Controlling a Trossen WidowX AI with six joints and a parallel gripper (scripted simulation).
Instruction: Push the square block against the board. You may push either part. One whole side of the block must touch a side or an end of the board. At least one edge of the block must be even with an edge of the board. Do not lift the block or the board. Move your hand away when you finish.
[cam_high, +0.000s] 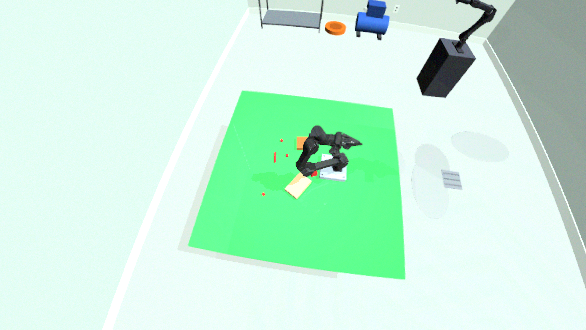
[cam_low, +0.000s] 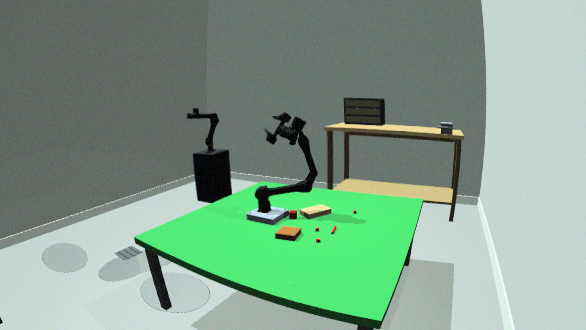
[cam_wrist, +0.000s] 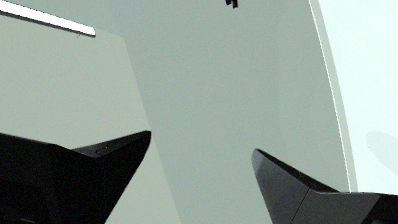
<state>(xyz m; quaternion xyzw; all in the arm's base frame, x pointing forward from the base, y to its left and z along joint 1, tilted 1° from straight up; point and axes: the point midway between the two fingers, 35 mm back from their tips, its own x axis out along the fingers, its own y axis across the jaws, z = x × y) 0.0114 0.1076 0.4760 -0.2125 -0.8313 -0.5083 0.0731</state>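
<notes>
The square block is 25 cm ahead of my gripper tip, 32 cm to the right of it and 51 cm below it. The rest, counted from my gripper tip: red cube: 17 cm ahead, 8 cm to the right, 50 cm below; board: 27 cm ahead, 2 cm to the left, 51 cm below.
</notes>
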